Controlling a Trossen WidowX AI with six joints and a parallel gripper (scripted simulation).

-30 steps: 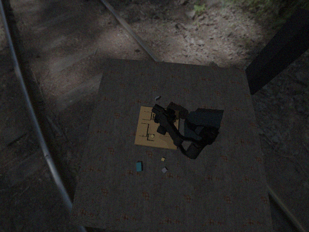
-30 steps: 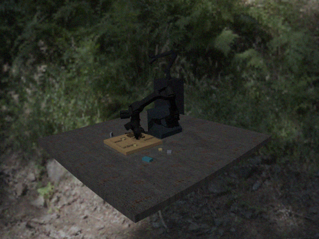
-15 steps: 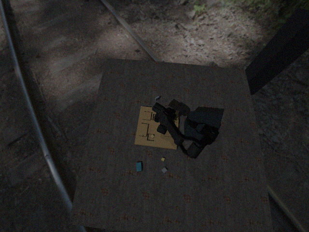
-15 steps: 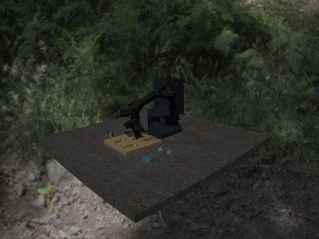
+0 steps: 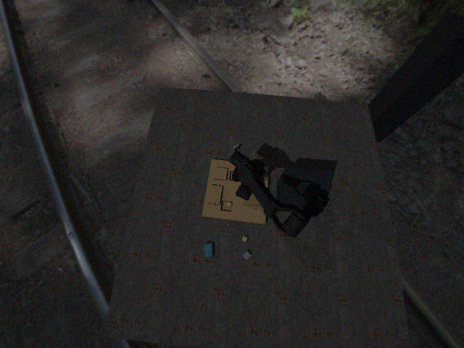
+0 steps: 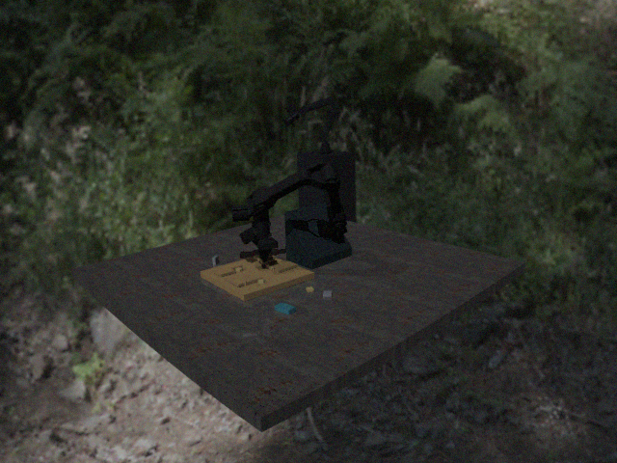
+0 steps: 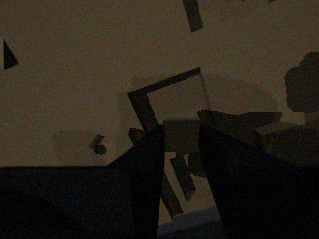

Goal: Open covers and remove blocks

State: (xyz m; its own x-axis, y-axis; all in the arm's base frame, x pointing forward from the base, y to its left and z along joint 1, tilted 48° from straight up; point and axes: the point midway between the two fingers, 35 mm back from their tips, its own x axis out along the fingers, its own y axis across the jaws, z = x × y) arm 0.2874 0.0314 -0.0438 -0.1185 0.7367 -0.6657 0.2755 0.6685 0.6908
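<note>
My gripper tip is now 50 mm short of the tan puzzle board, 30 mm above it and 10 mm to the right of it. From my gripper tip the other things lie so: teal block: 320 mm to the left, 130 mm ahead, 40 mm below.
</note>
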